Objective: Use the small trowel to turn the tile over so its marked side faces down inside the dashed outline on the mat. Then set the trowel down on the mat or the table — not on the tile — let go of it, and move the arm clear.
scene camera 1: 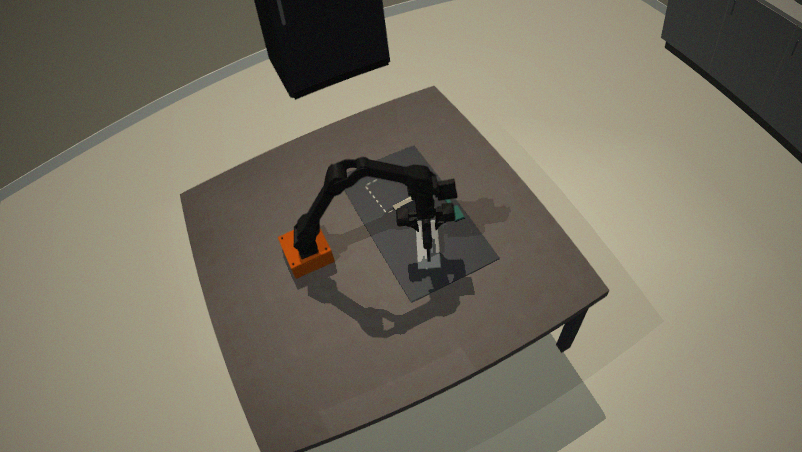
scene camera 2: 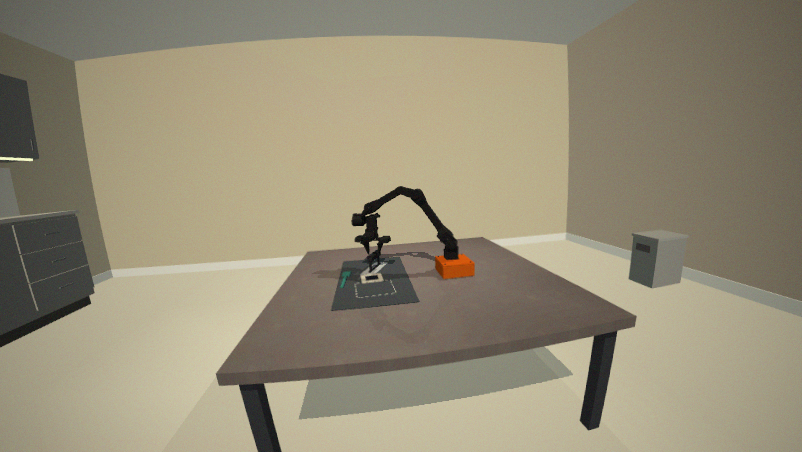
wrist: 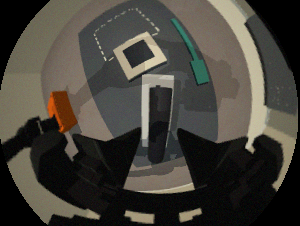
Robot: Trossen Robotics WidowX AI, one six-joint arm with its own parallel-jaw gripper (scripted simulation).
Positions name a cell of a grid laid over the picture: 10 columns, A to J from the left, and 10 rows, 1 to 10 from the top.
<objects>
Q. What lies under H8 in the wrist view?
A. My gripper.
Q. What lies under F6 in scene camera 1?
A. A small trowel.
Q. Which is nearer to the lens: the tile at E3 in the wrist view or the small trowel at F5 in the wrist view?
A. The small trowel.
</objects>
